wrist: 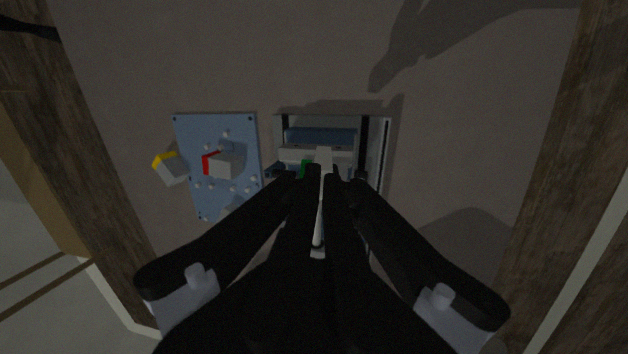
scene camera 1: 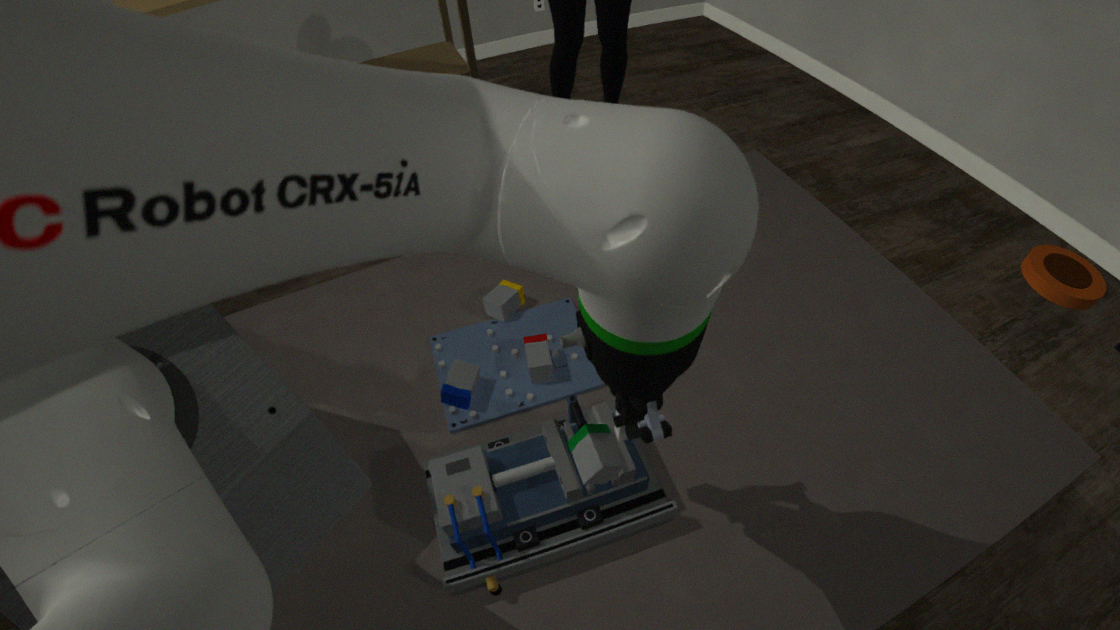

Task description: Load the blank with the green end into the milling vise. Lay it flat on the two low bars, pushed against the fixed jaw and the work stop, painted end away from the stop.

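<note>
The blank with the green end sits in the milling vise, between the moving jaw and the fixed jaw at the right. Its green end faces the peg plate side, near a dark upright piece. The blank looks angled in the scene view; its underside and the low bars are hidden, so I cannot tell if it lies flat or touches the fixed jaw. I cannot make out the work stop for certain. My gripper is shut and empty, above the vise; its fingers cover most of the blank in the wrist view.
A blue peg plate lies beside the vise, bearing a red-ended blank and a blue-ended blank. A yellow-ended blank lies at the plate's edge. Two blue-handled levers stand at the vise's left end.
</note>
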